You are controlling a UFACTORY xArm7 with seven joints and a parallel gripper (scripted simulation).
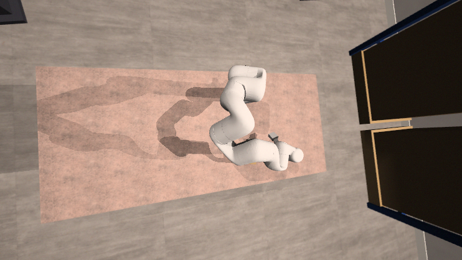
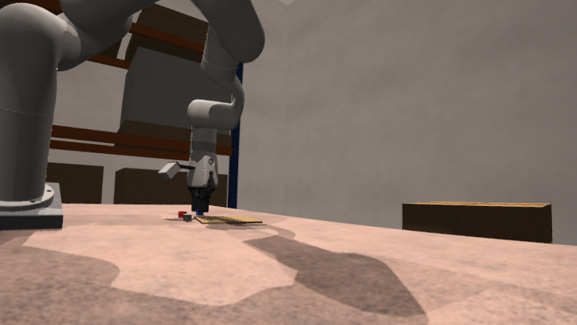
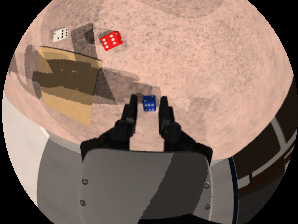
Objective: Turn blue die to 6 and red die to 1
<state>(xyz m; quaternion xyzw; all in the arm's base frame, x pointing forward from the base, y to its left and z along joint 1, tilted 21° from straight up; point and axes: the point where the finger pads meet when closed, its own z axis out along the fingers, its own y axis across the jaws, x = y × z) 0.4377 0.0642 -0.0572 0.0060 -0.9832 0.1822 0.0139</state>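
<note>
My hand is 2 cm above the blue die. Round my hand: tan mat 15 cm to the right, 3 cm below, 2 cm behind; red die 8 cm behind, 4 cm to the right, 2 cm below; white die 12 cm to the right, 11 cm behind, 2 cm below.
</note>
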